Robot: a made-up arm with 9 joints. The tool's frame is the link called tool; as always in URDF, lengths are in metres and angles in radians. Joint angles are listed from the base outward.
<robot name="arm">
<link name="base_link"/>
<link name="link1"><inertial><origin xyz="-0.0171 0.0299 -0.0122"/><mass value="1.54"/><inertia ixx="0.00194" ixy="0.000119" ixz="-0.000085" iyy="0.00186" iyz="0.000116" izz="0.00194"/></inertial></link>
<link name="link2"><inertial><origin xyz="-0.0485 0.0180 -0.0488"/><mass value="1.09"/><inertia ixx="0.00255" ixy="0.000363" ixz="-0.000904" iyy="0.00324" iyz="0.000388" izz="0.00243"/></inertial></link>
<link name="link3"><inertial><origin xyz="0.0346 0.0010 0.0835"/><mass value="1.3"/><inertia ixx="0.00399" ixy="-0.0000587" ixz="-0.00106" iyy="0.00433" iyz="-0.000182" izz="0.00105"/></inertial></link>
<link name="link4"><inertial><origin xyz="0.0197 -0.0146 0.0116"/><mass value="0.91"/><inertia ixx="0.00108" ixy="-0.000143" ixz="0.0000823" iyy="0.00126" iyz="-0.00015" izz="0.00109"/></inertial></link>
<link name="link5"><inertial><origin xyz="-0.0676 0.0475 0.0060"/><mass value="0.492"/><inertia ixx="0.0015" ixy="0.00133" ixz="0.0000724" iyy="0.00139" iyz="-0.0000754" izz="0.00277"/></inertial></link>
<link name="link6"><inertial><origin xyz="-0.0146 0.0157 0.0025"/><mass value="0.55"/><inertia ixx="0.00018" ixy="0" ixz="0.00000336" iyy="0.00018" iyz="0.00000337" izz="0.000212"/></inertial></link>
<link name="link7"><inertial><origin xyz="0.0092 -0.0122 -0.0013"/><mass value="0.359"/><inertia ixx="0.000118" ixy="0" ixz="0" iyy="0.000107" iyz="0" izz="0.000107"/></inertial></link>
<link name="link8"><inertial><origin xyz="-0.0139 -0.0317 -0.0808"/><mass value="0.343"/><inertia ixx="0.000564" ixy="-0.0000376" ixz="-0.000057" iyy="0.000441" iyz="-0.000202" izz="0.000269"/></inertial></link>
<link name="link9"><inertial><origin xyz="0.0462 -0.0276 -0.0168"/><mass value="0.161"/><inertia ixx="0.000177" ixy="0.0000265" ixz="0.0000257" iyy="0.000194" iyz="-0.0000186" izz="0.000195"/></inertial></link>
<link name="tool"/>
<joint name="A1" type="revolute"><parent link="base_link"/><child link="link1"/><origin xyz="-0.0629 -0.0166 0.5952"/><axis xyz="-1 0 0"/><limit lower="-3.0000" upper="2.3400"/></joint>
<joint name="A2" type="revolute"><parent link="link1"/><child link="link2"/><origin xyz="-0.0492 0.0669 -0.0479"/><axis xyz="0 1 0"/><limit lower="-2.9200" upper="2.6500"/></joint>
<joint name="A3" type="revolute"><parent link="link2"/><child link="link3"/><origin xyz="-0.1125 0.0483 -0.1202"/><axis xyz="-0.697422 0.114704 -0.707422"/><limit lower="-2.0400" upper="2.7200"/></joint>
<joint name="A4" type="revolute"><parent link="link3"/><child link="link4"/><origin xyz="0.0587 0.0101 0.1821"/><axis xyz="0 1 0"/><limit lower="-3.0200" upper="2.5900"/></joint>
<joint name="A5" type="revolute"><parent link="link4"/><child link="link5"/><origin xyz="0.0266 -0.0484 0.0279"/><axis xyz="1 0 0"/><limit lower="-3.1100" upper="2.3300"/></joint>
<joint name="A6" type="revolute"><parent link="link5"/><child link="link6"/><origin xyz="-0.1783 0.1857 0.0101"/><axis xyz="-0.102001 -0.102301 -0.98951"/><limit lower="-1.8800" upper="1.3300"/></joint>
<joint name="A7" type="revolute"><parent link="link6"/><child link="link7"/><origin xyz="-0.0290 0.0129 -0.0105"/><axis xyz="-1 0 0"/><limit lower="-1.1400" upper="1.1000"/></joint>
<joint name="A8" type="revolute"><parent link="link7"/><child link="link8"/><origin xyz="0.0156 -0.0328 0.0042"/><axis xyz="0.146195 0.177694 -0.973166"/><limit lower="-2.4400" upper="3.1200"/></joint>
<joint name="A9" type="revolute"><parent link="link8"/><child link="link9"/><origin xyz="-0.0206 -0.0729 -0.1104"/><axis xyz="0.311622 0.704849 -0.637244"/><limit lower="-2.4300" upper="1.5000"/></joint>
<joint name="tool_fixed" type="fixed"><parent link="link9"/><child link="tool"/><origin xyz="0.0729 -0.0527 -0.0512"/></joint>
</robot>
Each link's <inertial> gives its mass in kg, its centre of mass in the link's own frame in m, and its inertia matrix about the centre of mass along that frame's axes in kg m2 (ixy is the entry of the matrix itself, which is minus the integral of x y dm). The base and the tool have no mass. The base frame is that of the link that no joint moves.
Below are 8 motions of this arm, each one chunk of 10 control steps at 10 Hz.
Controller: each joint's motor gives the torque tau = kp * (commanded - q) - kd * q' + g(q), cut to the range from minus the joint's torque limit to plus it. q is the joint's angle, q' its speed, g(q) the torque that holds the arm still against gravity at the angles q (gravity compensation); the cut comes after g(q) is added. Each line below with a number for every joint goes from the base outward.
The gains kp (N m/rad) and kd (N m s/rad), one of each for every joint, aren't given. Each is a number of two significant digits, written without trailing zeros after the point. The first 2 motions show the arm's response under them.
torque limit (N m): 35 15 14 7.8 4.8 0.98 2.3 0.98 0.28
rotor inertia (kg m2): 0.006 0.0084 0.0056 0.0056 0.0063 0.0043 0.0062 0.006 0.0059
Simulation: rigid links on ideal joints. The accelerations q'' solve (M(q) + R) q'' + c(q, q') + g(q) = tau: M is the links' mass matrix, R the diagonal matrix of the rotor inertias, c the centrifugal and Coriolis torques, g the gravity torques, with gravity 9.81 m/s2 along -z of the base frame. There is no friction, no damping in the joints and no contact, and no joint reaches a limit. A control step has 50 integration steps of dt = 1/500 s. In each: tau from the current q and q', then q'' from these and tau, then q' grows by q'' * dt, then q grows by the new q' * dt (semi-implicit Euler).
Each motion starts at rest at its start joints. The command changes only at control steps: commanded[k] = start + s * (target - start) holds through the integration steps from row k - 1 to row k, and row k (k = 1, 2, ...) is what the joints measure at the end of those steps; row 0 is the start. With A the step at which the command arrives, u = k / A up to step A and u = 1 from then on. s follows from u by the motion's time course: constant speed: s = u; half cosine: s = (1 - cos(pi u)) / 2; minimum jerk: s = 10 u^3 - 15 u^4 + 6 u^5; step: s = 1 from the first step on.
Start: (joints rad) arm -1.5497 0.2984 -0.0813 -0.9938 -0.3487 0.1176 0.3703 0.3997 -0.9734
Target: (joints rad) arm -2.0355 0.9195 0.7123 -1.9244 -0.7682 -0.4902 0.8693 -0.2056 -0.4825
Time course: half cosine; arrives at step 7
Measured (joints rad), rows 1 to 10:
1: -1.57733 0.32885 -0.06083 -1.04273 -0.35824 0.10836 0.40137 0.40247 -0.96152
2: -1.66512 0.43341 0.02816 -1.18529 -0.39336 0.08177 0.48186 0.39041 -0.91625
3: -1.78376 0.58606 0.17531 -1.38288 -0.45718 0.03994 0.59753 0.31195 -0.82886
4: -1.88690 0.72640 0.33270 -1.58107 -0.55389 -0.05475 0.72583 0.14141 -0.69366
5: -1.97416 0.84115 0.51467 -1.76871 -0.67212 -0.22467 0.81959 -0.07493 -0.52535
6: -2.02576 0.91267 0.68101 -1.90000 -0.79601 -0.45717 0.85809 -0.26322 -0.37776
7: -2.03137 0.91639 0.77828 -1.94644 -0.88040 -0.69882 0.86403 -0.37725 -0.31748
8: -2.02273 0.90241 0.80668 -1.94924 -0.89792 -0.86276 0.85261 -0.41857 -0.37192
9: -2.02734 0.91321 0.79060 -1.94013 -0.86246 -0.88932 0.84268 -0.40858 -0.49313
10: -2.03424 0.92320 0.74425 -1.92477 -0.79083 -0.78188 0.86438 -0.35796 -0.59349
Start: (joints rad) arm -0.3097 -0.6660 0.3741 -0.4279 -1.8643 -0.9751 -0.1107 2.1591 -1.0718
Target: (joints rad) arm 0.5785 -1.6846 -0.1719 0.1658 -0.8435 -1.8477 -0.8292 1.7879 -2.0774
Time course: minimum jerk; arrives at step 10
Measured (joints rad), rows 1 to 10:
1: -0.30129 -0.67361 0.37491 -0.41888 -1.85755 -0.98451 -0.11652 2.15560 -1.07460
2: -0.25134 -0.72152 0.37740 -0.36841 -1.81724 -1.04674 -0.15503 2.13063 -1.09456
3: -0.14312 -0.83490 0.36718 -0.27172 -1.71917 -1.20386 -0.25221 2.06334 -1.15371
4: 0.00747 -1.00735 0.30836 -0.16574 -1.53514 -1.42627 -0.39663 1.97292 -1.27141
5: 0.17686 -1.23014 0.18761 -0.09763 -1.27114 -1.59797 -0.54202 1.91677 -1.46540
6: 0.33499 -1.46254 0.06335 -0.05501 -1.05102 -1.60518 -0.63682 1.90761 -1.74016
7: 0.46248 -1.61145 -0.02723 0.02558 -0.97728 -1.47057 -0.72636 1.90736 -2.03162
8: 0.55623 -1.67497 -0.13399 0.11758 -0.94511 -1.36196 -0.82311 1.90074 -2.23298
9: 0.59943 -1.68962 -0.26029 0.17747 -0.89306 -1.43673 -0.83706 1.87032 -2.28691
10: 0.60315 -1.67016 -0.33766 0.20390 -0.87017 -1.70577 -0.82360 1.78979 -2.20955
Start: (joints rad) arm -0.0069 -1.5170 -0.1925 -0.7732 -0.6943 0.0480 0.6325 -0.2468 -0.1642
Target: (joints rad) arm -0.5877 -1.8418 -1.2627 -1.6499 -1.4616 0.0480 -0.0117 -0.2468 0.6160
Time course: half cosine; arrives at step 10
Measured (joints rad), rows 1 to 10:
1: -0.02143 -1.51980 -0.22262 -0.78420 -0.69914 0.04535 0.62753 -0.24478 -0.15740
2: -0.06620 -1.53570 -0.31478 -0.83337 -0.71376 0.03840 0.59342 -0.24172 -0.12509
3: -0.13496 -1.57494 -0.45290 -0.93014 -0.75921 0.03969 0.50830 -0.23879 -0.04956
4: -0.21968 -1.63329 -0.60690 -1.05897 -0.87113 0.06646 0.39198 -0.22441 0.07137
5: -0.31952 -1.69434 -0.75103 -1.21171 -1.04336 0.11917 0.27881 -0.18877 0.22464
6: -0.42027 -1.75057 -0.87782 -1.37798 -1.24068 0.19229 0.17472 -0.14189 0.38699
7: -0.50347 -1.80064 -0.99820 -1.52667 -1.42641 0.26521 0.07035 -0.10299 0.53486
8: -0.56382 -1.83610 -1.10343 -1.63251 -1.54234 0.29717 -0.01805 -0.08555 0.65060
9: -0.59617 -1.85291 -1.18122 -1.68551 -1.56283 0.26109 -0.05805 -0.09729 0.71783
10: -0.59740 -1.85189 -1.23732 -1.68961 -1.51759 0.17201 -0.04586 -0.14087 0.72396

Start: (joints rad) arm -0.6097 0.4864 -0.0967 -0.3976 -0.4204 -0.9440 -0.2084 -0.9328 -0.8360
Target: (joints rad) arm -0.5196 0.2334 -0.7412 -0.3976 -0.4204 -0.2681 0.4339 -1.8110 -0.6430
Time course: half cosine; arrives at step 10
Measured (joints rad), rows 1 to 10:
1: -0.60692 0.48031 -0.10358 -0.39600 -0.41760 -0.94054 -0.19142 -0.94067 -0.83392
2: -0.59928 0.45979 -0.13374 -0.39558 -0.41142 -0.91577 -0.13601 -0.98025 -0.82422
3: -0.58830 0.42660 -0.19786 -0.39912 -0.40943 -0.84433 -0.05045 -1.07771 -0.80138
4: -0.57521 0.38741 -0.29240 -0.40185 -0.41491 -0.72406 0.04623 -1.23226 -0.76597
5: -0.56115 0.34626 -0.40459 -0.40173 -0.41982 -0.58317 0.14788 -1.41054 -0.72615
6: -0.54744 0.30709 -0.51912 -0.39945 -0.41818 -0.45574 0.24786 -1.57234 -0.69171
7: -0.53534 0.27384 -0.62374 -0.39562 -0.41272 -0.36030 0.33336 -1.69391 -0.66809
8: -0.52591 0.24834 -0.70992 -0.39224 -0.40819 -0.29768 0.39745 -1.77278 -0.65516
9: -0.51990 0.23204 -0.76990 -0.39033 -0.40818 -0.26043 0.43492 -1.81576 -0.64986
10: -0.51811 0.22732 -0.79590 -0.39004 -0.41364 -0.24488 0.44027 -1.82618 -0.64962

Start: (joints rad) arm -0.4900 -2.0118 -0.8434 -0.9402 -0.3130 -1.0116 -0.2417 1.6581 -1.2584
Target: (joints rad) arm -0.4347 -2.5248 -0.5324 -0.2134 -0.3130 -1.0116 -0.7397 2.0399 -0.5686
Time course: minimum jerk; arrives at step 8
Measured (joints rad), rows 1 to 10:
1: -0.48892 -2.01946 -0.83781 -0.92902 -0.31524 -1.00817 -0.24963 1.65833 -1.25623
2: -0.48326 -2.06748 -0.80566 -0.86420 -0.32322 -0.99181 -0.29829 1.66464 -1.23671
3: -0.47310 -2.17819 -0.74138 -0.72670 -0.32515 -0.97210 -0.40581 1.70011 -1.16360
4: -0.46145 -2.31630 -0.67534 -0.55298 -0.32361 -0.97476 -0.53572 1.78616 -1.00399
5: -0.44920 -2.43135 -0.62872 -0.39281 -0.33087 -1.00735 -0.64423 1.90799 -0.76956
6: -0.43880 -2.50686 -0.59794 -0.27327 -0.33521 -1.05500 -0.71876 2.02313 -0.52913
7: -0.43343 -2.53470 -0.58159 -0.21377 -0.32522 -1.09212 -0.75373 2.09909 -0.37299
8: -0.43160 -2.52331 -0.57096 -0.20380 -0.30581 -1.09525 -0.74884 2.12137 -0.35782
9: -0.43126 -2.51216 -0.55248 -0.20103 -0.28234 -1.06193 -0.74118 2.09354 -0.46544
10: -0.43271 -2.51228 -0.53390 -0.19980 -0.26737 -1.01244 -0.74711 2.04985 -0.60824

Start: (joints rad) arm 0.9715 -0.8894 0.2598 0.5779 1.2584 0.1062 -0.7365 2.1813 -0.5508
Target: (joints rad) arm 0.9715 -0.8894 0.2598 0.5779 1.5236 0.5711 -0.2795 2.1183 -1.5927
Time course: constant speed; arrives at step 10
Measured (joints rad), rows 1 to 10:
1: 0.97206 -0.89046 0.26849 0.57555 1.27989 0.11940 -0.67911 2.18213 -0.58123
2: 0.97241 -0.89163 0.27287 0.57396 1.30257 0.16491 -0.61940 2.16890 -0.67994
3: 0.97298 -0.89201 0.27335 0.57323 1.32517 0.23426 -0.58608 2.14346 -0.83554
4: 0.97254 -0.89146 0.27394 0.57441 1.35445 0.30466 -0.53702 2.12572 -1.00331
5: 0.97197 -0.88912 0.27166 0.57747 1.38425 0.36311 -0.48833 2.12396 -1.14371
6: 0.97131 -0.88694 0.26864 0.58082 1.41592 0.41023 -0.44816 2.13525 -1.24223
7: 0.97049 -0.88574 0.26540 0.58290 1.44941 0.45402 -0.40345 2.15010 -1.31162
8: 0.97031 -0.88568 0.26021 0.58335 1.48045 0.50058 -0.35719 2.15628 -1.37912
9: 0.97062 -0.88699 0.25478 0.58207 1.50885 0.54909 -0.31173 2.14802 -1.46703
10: 0.97100 -0.88899 0.25114 0.57952 1.53569 0.59364 -0.26476 2.12903 -1.58044

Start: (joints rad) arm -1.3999 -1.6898 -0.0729 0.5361 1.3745 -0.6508 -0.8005 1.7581 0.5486
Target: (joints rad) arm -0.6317 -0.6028 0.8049 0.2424 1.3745 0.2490 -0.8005 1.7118 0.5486
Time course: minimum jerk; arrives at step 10
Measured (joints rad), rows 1 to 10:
1: -1.39093 -1.68115 -0.06677 0.52895 1.37421 -0.65332 -0.79998 1.75669 0.54823
2: -1.34116 -1.63037 -0.03423 0.49143 1.37186 -0.66788 -0.79815 1.74554 0.54607
3: -1.24283 -1.51862 0.02509 0.42838 1.36947 -0.69436 -0.79782 1.71157 0.54130
4: -1.10879 -1.34777 0.10138 0.36304 1.38768 -0.70387 -0.80015 1.66055 0.53487
5: -0.96137 -1.13567 0.17755 0.31415 1.43905 -0.63796 -0.80952 1.63196 0.53207
6: -0.82928 -0.91958 0.24480 0.28744 1.51403 -0.44510 -0.83150 1.68116 0.54615
7: -0.73396 -0.73861 0.31923 0.27966 1.58827 -0.12292 -0.85829 1.82220 0.59179
8: -0.68174 -0.61319 0.42179 0.29633 1.62593 0.26680 -0.86435 1.98538 0.66410
9: -0.66555 -0.54684 0.55747 0.33534 1.58454 0.62615 -0.84117 2.07016 0.72621
10: -0.66677 -0.53749 0.73199 0.35812 1.47198 0.85947 -0.81586 2.03075 0.73710

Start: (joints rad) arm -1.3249 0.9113 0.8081 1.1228 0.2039 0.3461 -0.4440 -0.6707 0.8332
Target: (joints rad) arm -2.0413 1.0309 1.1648 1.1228 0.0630 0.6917 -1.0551 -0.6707 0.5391
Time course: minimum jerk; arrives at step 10
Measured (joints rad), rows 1 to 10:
1: -1.33210 0.91314 0.81488 1.12350 0.20514 0.34883 -0.45002 -0.67291 0.83188
2: -1.37245 0.92357 0.85121 1.12701 0.21156 0.36593 -0.48742 -0.68335 0.82295
3: -1.45388 0.94321 0.91806 1.13214 0.22118 0.40520 -0.57262 -0.69459 0.79838
4: -1.56806 0.96487 1.00303 1.13593 0.22424 0.45620 -0.68893 -0.69262 0.75392
5: -1.70039 0.98767 1.08662 1.13636 0.20903 0.50324 -0.81243 -0.67508 0.69211
6: -1.83183 1.00920 1.14790 1.13125 0.16867 0.54271 -0.92348 -0.64943 0.62418
7: -1.94286 1.02586 1.17083 1.12065 0.10442 0.57791 -1.00457 -0.62468 0.56641
8: -2.01892 1.03543 1.14934 1.10888 0.02757 0.61250 -1.04342 -0.60689 0.53282
9: -2.05505 1.03632 1.09071 1.10097 -0.04178 0.65168 -1.04250 -0.59960 0.52836
10: -2.06209 1.03143 1.01994 1.09987 -0.07893 0.70062 -1.02312 -0.60854 0.54492

